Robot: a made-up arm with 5 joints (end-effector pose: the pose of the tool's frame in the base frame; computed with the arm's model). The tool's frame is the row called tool.
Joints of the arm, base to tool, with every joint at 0 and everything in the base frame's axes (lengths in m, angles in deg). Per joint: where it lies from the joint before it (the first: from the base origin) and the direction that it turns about. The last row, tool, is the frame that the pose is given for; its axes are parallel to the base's.
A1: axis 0 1 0 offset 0 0 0.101
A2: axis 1 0 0 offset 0.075 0.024 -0.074
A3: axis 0 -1 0 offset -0.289 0.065 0.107
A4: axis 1 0 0 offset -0.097 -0.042 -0.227
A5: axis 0 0 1 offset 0.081 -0.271 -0.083
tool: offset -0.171 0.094 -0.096
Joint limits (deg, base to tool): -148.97..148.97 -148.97..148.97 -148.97..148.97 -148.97..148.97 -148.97..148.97
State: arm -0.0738 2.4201 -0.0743 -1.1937 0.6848
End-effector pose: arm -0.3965 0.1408 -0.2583 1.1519 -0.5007 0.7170
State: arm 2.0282 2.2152 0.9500 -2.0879 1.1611
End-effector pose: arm 0.1414 -0.0805 0.5625 0.6202 2.3366 -0.1779
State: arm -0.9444 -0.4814 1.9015 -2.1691 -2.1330
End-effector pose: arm -0.2927 0.1157 -0.0362 -0.8045 1.0051 0.6110
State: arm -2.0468 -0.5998 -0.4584 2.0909 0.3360
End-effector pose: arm 0.5493 0.2069 -0.2387 1.1160 -1.7363 1.3361
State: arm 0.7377 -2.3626 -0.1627 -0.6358 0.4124
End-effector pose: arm -0.2158 0.1746 0.5434 2.8443 -0.8333 -0.9465
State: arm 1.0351 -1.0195 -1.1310 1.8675 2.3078
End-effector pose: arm -0.7734 0.0417 0.5238 0.8846 0.3017 0.6860
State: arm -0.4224 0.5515 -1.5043 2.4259 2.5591
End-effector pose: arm -0.6132 0.4253 0.0234 1.5212 -1.7173 0.0668
